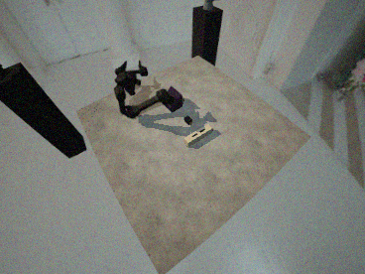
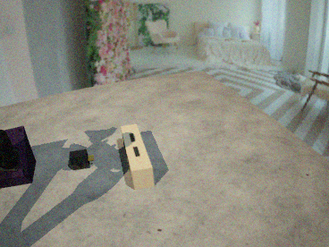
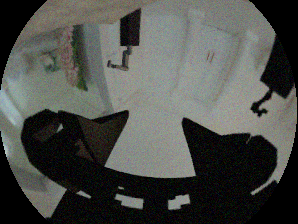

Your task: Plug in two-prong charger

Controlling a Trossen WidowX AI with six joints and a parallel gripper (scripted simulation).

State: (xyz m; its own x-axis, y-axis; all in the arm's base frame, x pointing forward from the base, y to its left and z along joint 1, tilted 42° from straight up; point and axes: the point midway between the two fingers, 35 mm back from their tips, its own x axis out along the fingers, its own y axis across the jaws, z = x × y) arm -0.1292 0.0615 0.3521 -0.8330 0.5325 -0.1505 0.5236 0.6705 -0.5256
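My gripper tip is now 340 mm short of the charger, 200 mm to the right of it and 370 mm above it.
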